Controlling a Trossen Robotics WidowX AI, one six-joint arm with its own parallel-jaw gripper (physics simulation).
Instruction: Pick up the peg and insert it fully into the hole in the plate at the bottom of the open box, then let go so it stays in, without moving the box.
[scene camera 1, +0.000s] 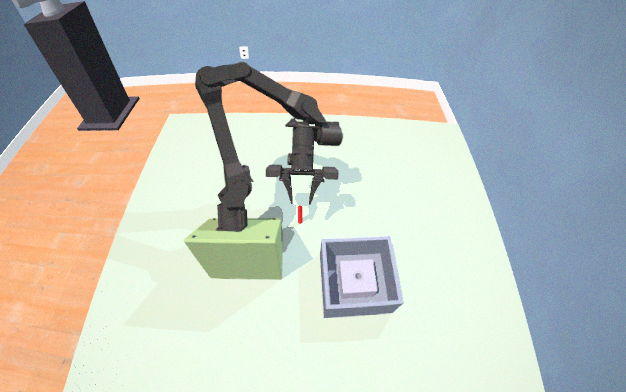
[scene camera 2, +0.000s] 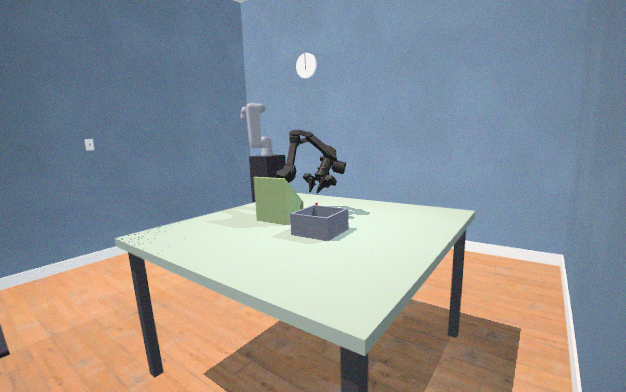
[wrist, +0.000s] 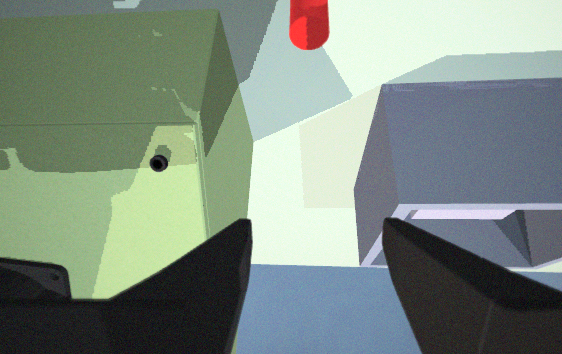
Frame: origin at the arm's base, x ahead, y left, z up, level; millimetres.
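Seen in the pictures: gripper, fingertip midpoint: (scene camera 1: 300, 204) (scene camera 2: 313, 192) (wrist: 316, 230); arm's base at its link origin: (scene camera 1: 232, 227) (scene camera 2: 277, 189).
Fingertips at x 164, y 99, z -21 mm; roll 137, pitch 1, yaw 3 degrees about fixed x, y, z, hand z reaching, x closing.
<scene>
Offsets run from my fingertips to a thing's top centre. Level surfaces: height alone.
A thin red peg {dx -5, dy +29, dz -61 mm} (scene camera 1: 300, 214) (scene camera 2: 316, 204) (wrist: 309, 25) stands upright on the table between the green block and the box; in the wrist view its upper part shows at the top edge. My gripper (scene camera 1: 301, 203) (scene camera 2: 314, 191) (wrist: 316, 230) is open with nothing between its fingers. It is above the table, apart from the peg, and tilted. The open grey-blue box {dx +164, dy -163, dz -44 mm} (scene camera 1: 363, 311) (scene camera 2: 307, 227) (wrist: 470, 145) stands on the table. Inside it a pale square plate {dx +164, dy -163, dz -81 mm} (scene camera 1: 357, 287) with a round hole in its middle shows in scene camera 1.
A green block (scene camera 1: 245, 260) (scene camera 2: 271, 200) (wrist: 100, 70) carries the arm's base, left of the peg and the box in scene camera 1. The pale green table {dz -141 mm} (scene camera 1: 425, 200) (scene camera 2: 240, 260) has dark legs. A second, light-coloured arm (scene camera 2: 254, 125) stands on a dark pedestal (scene camera 1: 80, 65) beyond the table.
</scene>
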